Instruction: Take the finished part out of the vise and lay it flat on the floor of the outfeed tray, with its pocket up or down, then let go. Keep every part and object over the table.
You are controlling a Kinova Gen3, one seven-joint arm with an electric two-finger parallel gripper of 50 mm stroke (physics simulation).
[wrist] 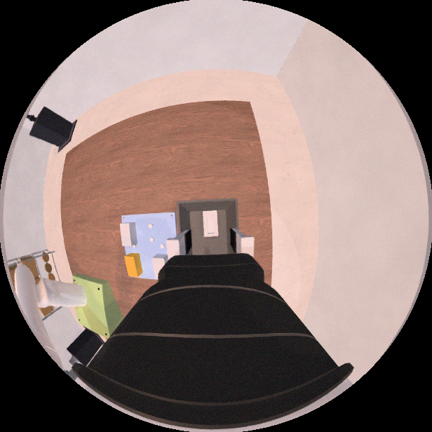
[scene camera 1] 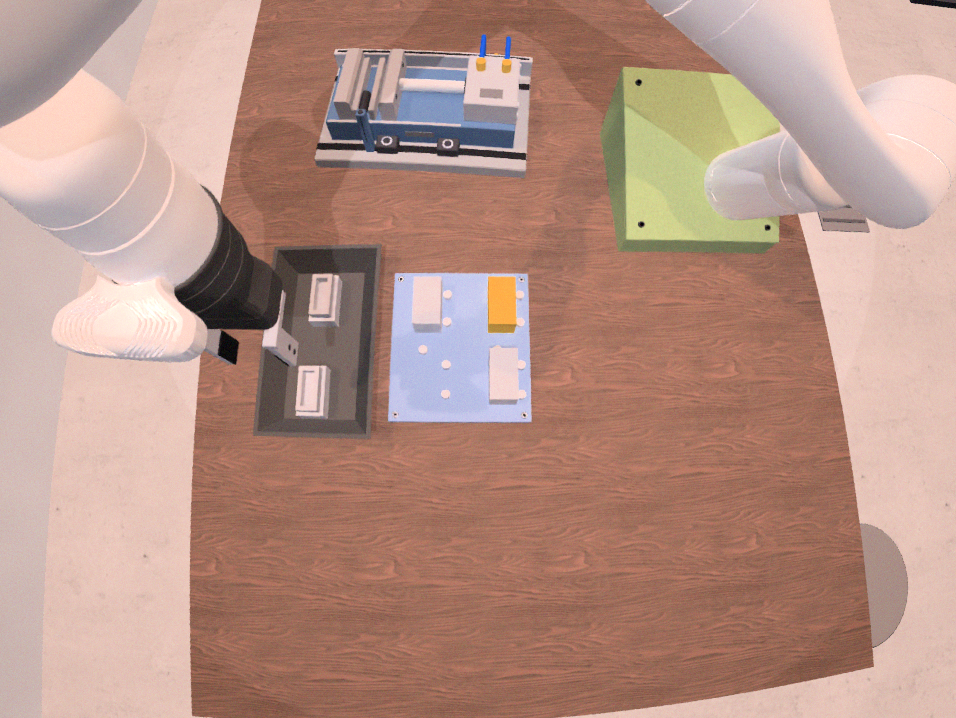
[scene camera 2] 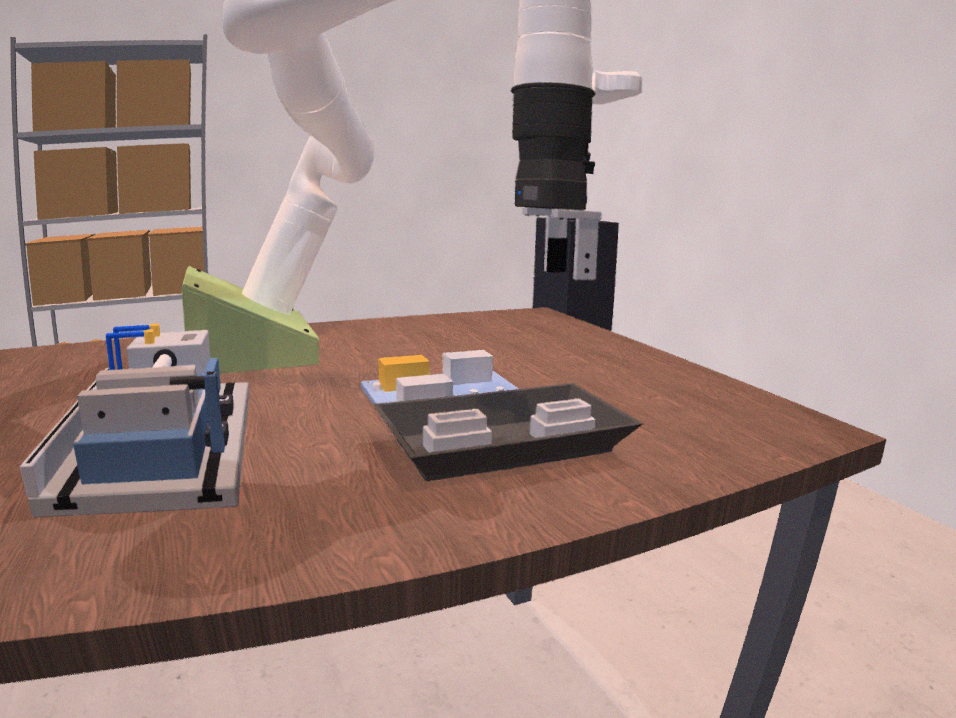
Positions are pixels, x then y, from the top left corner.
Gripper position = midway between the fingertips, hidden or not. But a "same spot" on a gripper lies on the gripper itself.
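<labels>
Gripper in the wrist view (210,237), also in scene camera 1 and scene camera 2. Same spot on the gripper: (scene camera 1: 215,337) and (scene camera 2: 586,235).
</labels>
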